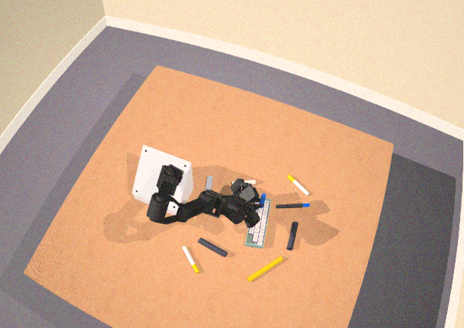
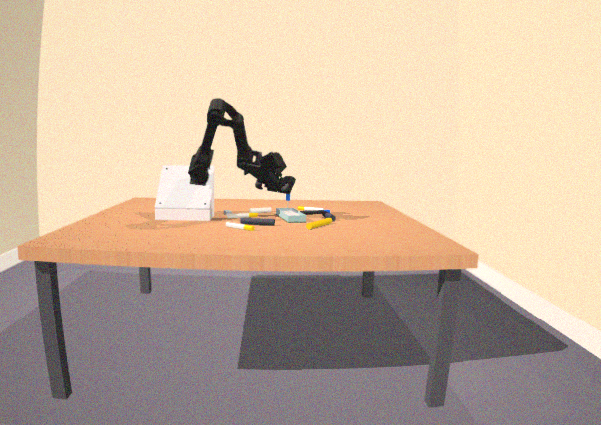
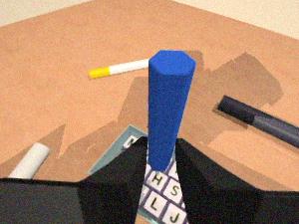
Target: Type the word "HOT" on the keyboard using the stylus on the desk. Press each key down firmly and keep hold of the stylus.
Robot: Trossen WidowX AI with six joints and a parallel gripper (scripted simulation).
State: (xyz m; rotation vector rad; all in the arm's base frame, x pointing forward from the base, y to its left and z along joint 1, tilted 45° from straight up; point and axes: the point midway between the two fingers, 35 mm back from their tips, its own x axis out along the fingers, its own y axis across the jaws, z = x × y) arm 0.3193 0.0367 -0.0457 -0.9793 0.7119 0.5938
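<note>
Right now the yellow bar is 130 mm ahead of my gripper tip, 210 mm to the right of it and 80 mm below it. The rest, counted from my gripper tip: white bar: 120 mm behind, 90 mm to the left, 80 mm below; then blue-tipped dark pen: 130 mm ahead, 100 mm to the left, 80 mm below; then blue stylus: 20 mm below.
</note>
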